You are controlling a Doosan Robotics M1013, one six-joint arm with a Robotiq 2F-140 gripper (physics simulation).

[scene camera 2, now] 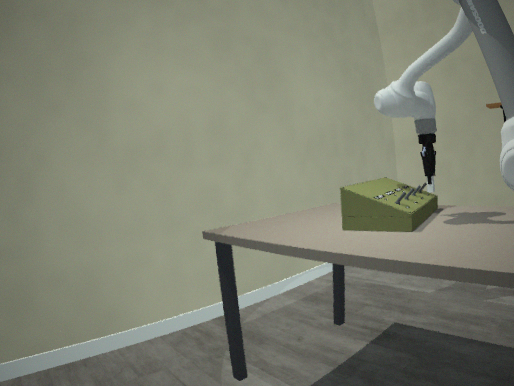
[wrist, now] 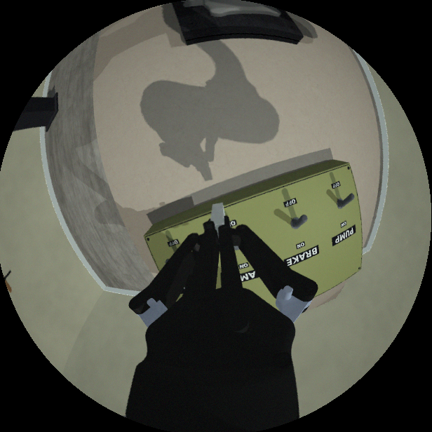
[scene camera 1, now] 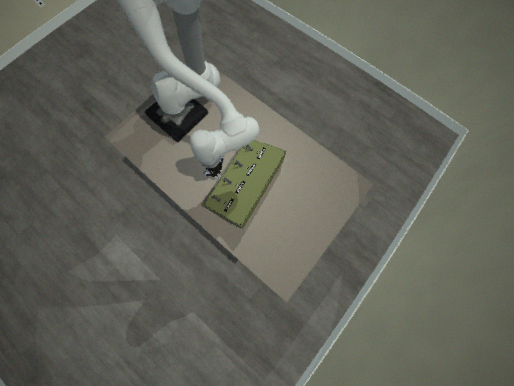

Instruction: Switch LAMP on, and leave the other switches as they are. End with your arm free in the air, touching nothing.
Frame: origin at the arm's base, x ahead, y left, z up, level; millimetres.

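Seen in the pictures: gripper, fingertip midpoint: [scene camera 2: 431,192] [scene camera 1: 218,176]; arm's base, link origin: [scene camera 1: 175,109].
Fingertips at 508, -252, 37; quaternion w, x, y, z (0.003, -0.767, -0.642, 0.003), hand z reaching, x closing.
Note:
Offsets run from my fingertips to a thing's top centre, as dx, dy, dz. Level surfaces: height alone.
The olive switch box [scene camera 1: 267,162] [scene camera 2: 372,215] [wrist: 330,260] has a sloped top with toggle levers. The LAMP label [wrist: 248,276] is partly hidden by the fingers. The LAMP lever {+62, +4, +30} [scene camera 1: 227,181] [scene camera 2: 416,191] leans toward the low, OFF side; in the wrist view the fingers hide most of it. The BRAKE lever {+62, +124, +30} [scene camera 1: 238,164] [wrist: 298,221] and PUMP lever {+62, +244, +30} [scene camera 1: 248,148] [wrist: 345,201] also lean to OFF. My gripper [scene camera 1: 219,174] [scene camera 2: 430,188] [wrist: 219,211] is shut and empty, pointing down at the low edge beside LAMP's OFF label [wrist: 232,223]. Whether it touches the lever is not clear.
A fourth lever {+62, -116, +30} [scene camera 1: 216,198] stands beside LAMP, at the other side from BRAKE; its name is hidden in the wrist view. The arm's black base plate [scene camera 1: 176,131] [wrist: 242,30] is behind the low side of the box. All stands on the beige table {dz -96} [scene camera 1: 310,215] [scene camera 2: 280,235].

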